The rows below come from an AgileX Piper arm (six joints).
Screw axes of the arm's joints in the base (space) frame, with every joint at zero. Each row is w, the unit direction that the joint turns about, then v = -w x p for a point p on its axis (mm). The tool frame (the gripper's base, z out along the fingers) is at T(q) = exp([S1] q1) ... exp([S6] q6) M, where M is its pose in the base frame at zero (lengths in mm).
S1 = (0, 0, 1, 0, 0, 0)
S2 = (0, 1, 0, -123, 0, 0)
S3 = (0, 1, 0, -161.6, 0, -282.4)
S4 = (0.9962, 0, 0.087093, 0, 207.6, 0)
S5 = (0, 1, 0, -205.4, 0, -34.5)
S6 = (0.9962, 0, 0.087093, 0, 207.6, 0)
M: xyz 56.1 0 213.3 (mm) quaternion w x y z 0.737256 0 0.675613 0
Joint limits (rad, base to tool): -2.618..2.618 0..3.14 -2.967..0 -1.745..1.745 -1.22..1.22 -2.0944..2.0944
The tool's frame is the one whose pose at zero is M.
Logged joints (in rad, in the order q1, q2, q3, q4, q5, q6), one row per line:
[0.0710 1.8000 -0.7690 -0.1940 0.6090 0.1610]
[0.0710 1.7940 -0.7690 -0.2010 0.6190 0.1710]
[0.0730 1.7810 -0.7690 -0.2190 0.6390 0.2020]
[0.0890 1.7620 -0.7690 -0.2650 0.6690 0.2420]
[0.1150 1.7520 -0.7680 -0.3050 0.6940 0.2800]
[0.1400 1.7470 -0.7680 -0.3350 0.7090 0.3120]
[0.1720 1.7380 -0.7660 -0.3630 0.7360 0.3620]
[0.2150 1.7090 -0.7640 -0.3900 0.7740 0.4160]
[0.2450 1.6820 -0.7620 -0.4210 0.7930 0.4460]
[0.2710 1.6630 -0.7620 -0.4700 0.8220 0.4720]
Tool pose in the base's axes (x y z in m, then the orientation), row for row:
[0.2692 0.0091 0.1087 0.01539 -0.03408 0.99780 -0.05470]
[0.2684 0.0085 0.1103 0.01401 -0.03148 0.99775 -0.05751]
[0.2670 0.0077 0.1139 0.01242 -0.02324 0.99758 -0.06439]
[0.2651 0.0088 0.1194 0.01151 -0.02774 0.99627 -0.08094]
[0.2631 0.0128 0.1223 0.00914 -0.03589 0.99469 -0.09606]
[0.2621 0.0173 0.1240 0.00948 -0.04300 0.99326 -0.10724]
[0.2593 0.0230 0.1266 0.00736 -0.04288 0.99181 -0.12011]
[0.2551 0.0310 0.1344 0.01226 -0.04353 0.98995 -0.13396]
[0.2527 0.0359 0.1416 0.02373 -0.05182 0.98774 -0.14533]
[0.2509 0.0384 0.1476 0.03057 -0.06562 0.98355 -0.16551]
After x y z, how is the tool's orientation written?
As a quaternion, w x y z.
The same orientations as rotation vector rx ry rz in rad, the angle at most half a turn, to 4 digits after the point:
[-0.1060 3.1043 -0.1702]
[-0.0980 3.1069 -0.1791]
[-0.0724 3.1094 -0.2007]
[-0.0865 3.1071 -0.2524]
[-0.1121 3.1068 -0.3000]
[-0.1343 3.1017 -0.3349]
[-0.1341 3.1013 -0.3756]
[-0.1357 3.0860 -0.4176]
[-0.1604 3.0571 -0.4498]
[-0.2022 3.0312 -0.5101]

